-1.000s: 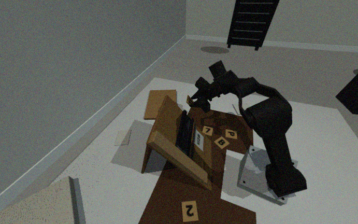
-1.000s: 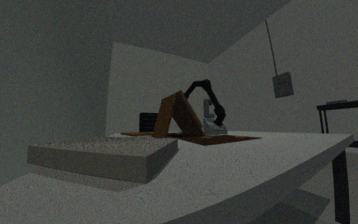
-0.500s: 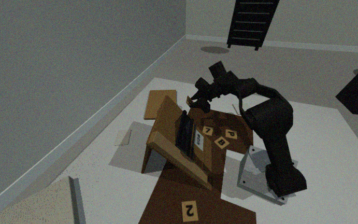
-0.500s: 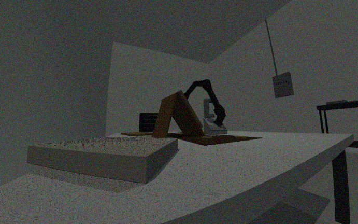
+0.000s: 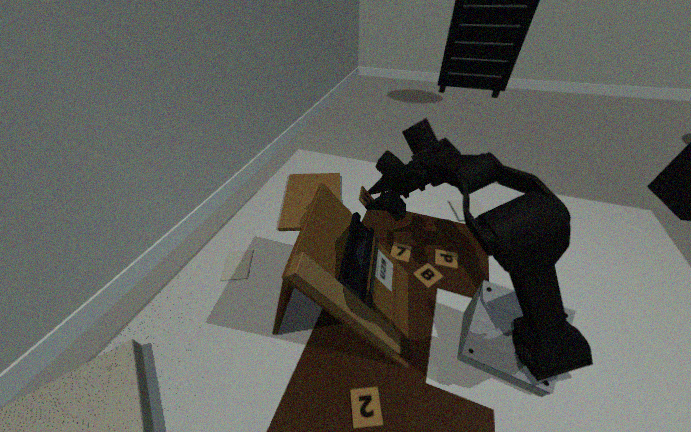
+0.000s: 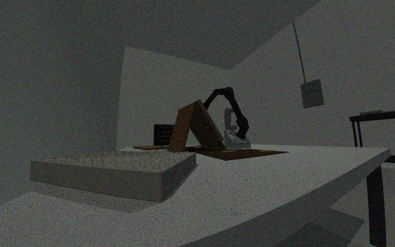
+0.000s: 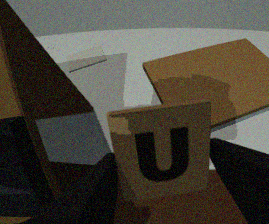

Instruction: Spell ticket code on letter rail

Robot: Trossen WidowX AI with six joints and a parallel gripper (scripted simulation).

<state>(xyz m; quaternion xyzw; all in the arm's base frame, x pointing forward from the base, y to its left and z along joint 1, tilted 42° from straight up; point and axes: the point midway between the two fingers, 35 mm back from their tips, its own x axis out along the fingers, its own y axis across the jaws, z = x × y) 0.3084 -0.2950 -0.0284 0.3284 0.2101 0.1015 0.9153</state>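
Now: the white ticket 140 mm to the left of my gripper tip, 80 mm below it and 60 mm behind it. From my gripper tip the other things lie so: brown mat (210 mm to the left, 180 mm below, 160 mm behind); then flat tan panel (220 mm ahead, 170 mm to the right, 170 mm below).
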